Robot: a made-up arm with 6 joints. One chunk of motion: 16 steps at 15 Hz.
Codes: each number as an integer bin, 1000 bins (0 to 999) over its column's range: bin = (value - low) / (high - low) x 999, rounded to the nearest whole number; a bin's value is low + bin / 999 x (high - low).
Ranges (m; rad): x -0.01..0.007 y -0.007..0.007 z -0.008..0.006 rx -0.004..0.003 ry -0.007..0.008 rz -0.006..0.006
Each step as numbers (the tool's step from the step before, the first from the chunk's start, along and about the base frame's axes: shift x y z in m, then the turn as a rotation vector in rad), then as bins.
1 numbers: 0.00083 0.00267 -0.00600 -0.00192 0.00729 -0.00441
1 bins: 636 690 143 297 952 132
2 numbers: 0.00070 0.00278 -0.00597 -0.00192 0.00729 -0.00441
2 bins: 629 698 145 297 952 132
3 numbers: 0.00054 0.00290 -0.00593 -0.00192 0.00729 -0.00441
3 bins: 619 706 148 297 952 132
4 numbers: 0.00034 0.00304 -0.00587 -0.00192 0.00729 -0.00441
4 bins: 608 716 152 297 952 132
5 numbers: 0.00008 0.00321 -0.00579 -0.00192 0.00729 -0.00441
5 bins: 592 729 158 297 952 132
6 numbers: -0.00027 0.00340 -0.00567 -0.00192 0.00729 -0.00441
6 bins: 572 742 166 297 952 132
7 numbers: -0.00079 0.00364 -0.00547 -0.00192 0.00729 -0.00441
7 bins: 541 759 181 297 952 132
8 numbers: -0.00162 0.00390 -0.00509 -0.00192 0.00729 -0.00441
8 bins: 492 778 208 297 952 132
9 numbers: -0.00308 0.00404 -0.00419 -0.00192 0.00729 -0.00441
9 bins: 407 788 272 297 952 132
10 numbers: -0.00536 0.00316 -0.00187 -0.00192 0.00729 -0.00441
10 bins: 273 725 437 297 952 132
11 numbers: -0.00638 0.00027 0.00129 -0.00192 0.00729 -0.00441
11 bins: 213 519 663 297 952 132
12 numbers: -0.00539 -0.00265 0.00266 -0.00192 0.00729 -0.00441
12 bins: 271 310 761 297 952 132
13 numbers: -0.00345 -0.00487 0.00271 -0.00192 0.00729 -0.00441
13 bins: 385 152 764 297 952 132
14 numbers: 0.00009 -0.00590 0.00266 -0.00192 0.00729 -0.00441
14 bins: 593 78 761 297 952 132
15 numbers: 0.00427 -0.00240 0.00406 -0.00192 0.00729 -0.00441
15 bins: 839 328 861 297 952 132
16 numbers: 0.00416 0.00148 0.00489 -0.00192 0.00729 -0.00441
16 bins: 832 605 920 297 952 132
